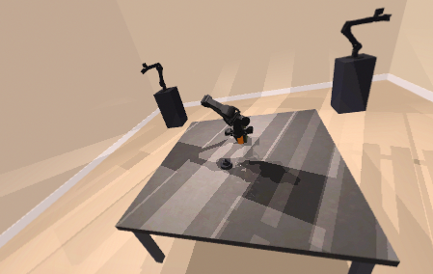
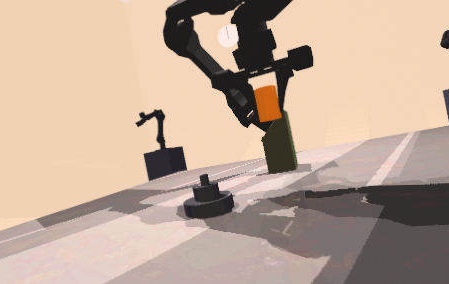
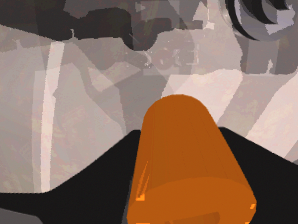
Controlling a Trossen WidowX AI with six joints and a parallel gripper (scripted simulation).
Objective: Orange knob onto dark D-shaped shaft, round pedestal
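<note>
Now: gripper tip 12 cm to the left of the pedestal, 11 cm above it and 8 cm short of it. From my gripper tip the other things lie so: orange knob: 2 cm above.
</note>
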